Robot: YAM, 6 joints.
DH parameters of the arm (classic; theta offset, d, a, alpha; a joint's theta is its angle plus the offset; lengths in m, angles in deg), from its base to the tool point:
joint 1: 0 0.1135 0.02 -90
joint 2: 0 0 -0.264 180
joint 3: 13.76 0 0.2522 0
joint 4: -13.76 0 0.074 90
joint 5: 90 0 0 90
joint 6: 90 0.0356 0 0
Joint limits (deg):
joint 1: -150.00..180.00
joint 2: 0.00..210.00
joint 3: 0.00..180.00
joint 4: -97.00..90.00
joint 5: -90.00..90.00
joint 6: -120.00..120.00
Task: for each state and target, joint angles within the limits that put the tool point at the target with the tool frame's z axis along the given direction. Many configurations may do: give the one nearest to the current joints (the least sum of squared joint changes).
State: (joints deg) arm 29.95 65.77 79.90 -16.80 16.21 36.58
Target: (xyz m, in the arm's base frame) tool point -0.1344 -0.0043 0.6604 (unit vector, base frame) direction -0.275 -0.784 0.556
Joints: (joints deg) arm -10.73 51.00 119.17 34.43 55.26 36.58
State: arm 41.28 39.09 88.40 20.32 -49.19 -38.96
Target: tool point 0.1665 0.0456 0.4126 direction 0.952 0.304 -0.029
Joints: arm 14.70 46.15 58.73 -14.25 -3.01 -38.96
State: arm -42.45 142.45 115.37 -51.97 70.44 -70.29
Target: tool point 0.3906 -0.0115 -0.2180 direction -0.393 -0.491 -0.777
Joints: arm 0.85 189.00 123.96 -52.22 29.03 -70.29
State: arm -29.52 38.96 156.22 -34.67 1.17 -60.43
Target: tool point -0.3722 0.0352 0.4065 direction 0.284 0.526 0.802
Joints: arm -2.47 0.10 116.18 -44.11 -32.52 -60.43
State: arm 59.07 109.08 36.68 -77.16 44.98 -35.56
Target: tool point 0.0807 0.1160 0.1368 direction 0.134 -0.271 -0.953
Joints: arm 58.86 71.86 29.51 -57.33 14.77 -35.56
